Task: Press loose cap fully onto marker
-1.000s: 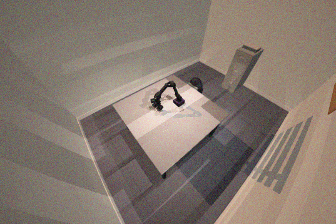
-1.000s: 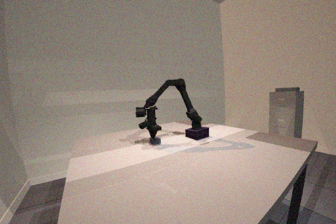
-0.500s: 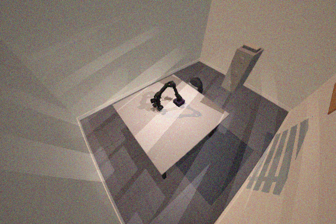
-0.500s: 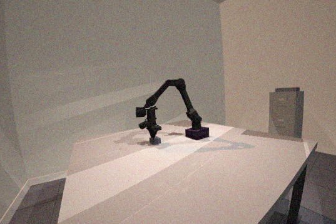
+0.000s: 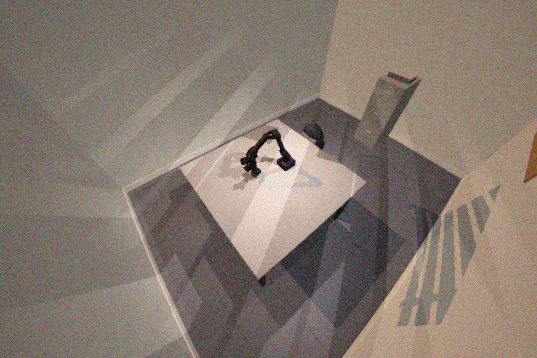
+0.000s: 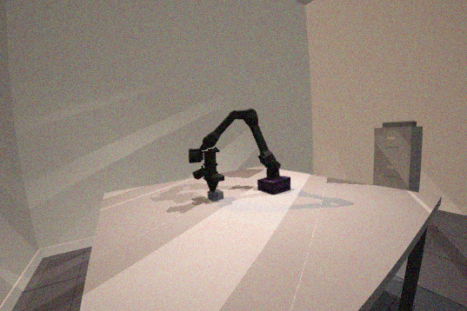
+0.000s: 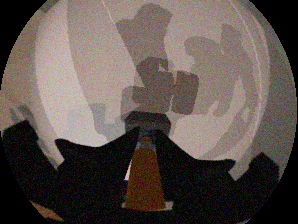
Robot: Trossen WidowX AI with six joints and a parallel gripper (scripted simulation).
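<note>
My gripper tip is now 2 cm past the dark holder block and 2 cm above it. Round my gripper tip: orange cap: 5 cm above, 2 cm behind.
</note>
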